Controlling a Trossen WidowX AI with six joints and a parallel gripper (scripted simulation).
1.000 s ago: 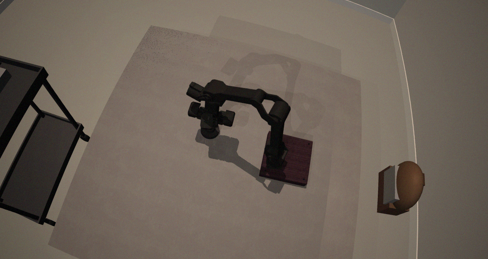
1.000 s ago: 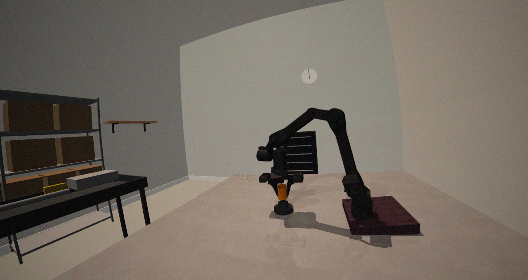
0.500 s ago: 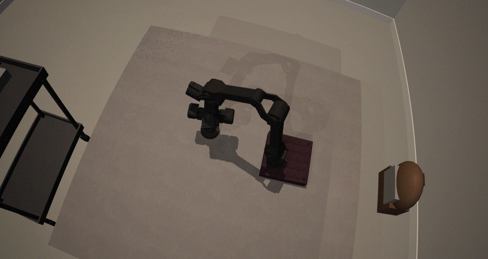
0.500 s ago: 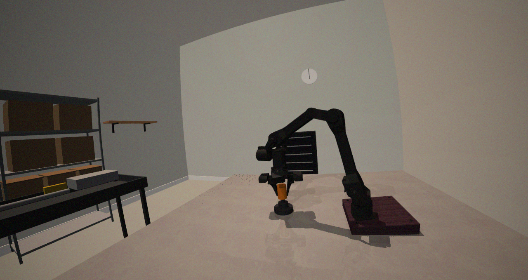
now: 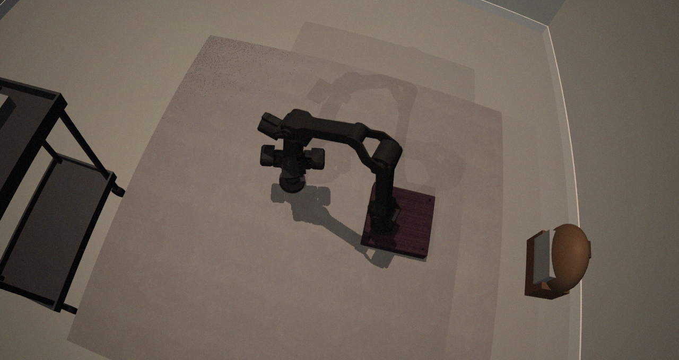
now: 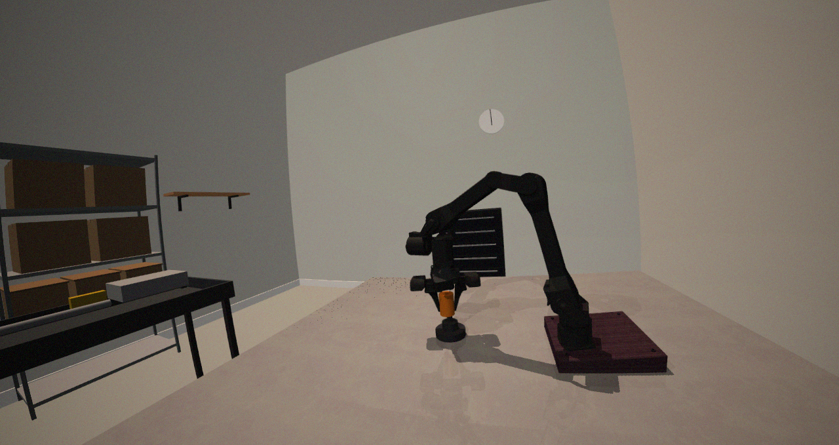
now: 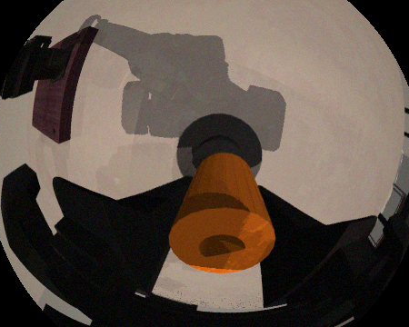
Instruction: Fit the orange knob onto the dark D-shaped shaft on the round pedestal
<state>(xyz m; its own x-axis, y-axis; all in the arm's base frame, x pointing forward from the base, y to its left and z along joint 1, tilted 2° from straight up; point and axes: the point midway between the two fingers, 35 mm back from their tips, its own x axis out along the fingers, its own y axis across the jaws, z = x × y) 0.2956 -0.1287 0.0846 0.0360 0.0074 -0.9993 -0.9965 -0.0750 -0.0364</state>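
Right now my gripper tip is 1 cm past the dark pedestal and 4 cm above it. The rest, counted from my gripper tip: orange knob (2 cm above).
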